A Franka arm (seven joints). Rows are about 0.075 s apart.
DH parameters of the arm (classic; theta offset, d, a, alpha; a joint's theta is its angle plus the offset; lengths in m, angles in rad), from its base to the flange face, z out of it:
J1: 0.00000 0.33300 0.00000 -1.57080
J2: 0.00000 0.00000 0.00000 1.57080
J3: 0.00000 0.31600 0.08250 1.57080
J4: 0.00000 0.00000 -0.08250 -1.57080
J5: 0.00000 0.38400 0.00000 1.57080
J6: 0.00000 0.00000 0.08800 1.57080
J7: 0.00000 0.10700 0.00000 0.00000
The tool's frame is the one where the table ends.
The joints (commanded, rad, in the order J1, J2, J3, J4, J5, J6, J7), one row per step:
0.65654 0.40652 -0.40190 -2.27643 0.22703 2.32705 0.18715
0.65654 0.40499 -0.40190 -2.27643 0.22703 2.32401 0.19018
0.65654 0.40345 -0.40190 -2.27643 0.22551 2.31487 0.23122
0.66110 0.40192 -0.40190 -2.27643 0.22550 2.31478 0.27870
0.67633 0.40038 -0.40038 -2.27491 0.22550 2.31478 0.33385
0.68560 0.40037 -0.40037 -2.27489 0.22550 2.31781 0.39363
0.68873 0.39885 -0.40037 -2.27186 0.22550 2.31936 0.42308
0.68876 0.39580 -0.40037 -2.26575 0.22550 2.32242 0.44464
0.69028 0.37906 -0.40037 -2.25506 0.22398 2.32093 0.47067
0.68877 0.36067 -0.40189 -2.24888 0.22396 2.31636 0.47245
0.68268 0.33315 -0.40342 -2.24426 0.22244 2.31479 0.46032
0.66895 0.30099 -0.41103 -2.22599 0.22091 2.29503 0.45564
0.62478 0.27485 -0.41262 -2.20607 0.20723 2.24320 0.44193
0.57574 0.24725 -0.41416 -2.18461 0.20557 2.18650 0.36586
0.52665 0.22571 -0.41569 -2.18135 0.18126 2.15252 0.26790
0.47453 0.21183 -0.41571 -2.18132 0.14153 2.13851 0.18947
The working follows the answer.
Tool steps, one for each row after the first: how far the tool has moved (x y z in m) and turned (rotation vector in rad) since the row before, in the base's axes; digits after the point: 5 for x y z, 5 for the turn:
-0.00019 0.00011 0.00054 -0.00022 0.00160 -0.00303
-0.00097 0.00001 0.00023 -0.01298 0.00504 -0.03811
-0.00036 0.00234 0.00069 -0.01357 -0.00443 -0.04053
-0.00133 0.00846 0.00104 -0.01484 -0.00623 -0.03555
-0.00082 0.00449 0.00016 -0.01755 -0.00749 -0.04745
0.00115 0.00222 0.00169 -0.00661 -0.00778 -0.02440
0.00314 0.00146 0.00342 -0.00200 -0.01271 -0.01952
0.00567 0.00417 0.01101 0.00592 -0.02325 -0.02065
0.00423 0.00113 0.01046 0.01214 -0.01592 -0.00386
0.00537 -0.00083 0.01457 0.02021 -0.02406 0.00612
0.01004 -0.00602 0.02100 0.02140 -0.02434 -0.01278
0.00841 -0.02012 0.01662 0.01042 0.01044 -0.01832
0.00743 -0.02301 0.01797 0.03226 0.01101 0.02900
0.00204 -0.02646 0.00970 0.01682 0.00809 0.06421
0.00157 -0.02870 0.00587 -0.00243 -0.00048 0.05319

Tool pose at each row, in the base's axes (x y z in m, rotation vector in rad; rounded; the steps above come from the unrounded poses):
0.48165 0.11798 0.16791 3.01653 -0.16662 -0.45261
0.48146 0.11810 0.16845 3.01603 -0.17113 -0.45523
0.48049 0.11810 0.16868 3.00335 -0.23066 -0.46310
0.48013 0.12044 0.16937 2.99179 -0.29431 -0.45672
0.47880 0.12891 0.17041 2.97847 -0.35038 -0.44668
0.47798 0.13340 0.17057 2.96104 -0.42426 -0.43502
0.47913 0.13562 0.17226 2.95505 -0.46222 -0.42401
0.48227 0.13707 0.17568 2.95528 -0.49302 -0.40687
0.48795 0.14124 0.18669 2.96614 -0.52631 -0.37718
0.49217 0.14237 0.19714 2.98261 -0.53344 -0.35869
0.49755 0.14154 0.21171 3.01097 -0.52602 -0.33008
0.50759 0.13552 0.23271 3.03715 -0.54740 -0.30216
0.51600 0.11540 0.24933 3.04032 -0.57510 -0.32244
0.52343 0.09239 0.26730 3.07247 -0.52983 -0.35060
0.52546 0.06592 0.27700 -3.08670 0.42798 0.36711
0.52703 0.03723 0.28287 3.09617 -0.34609 -0.36578

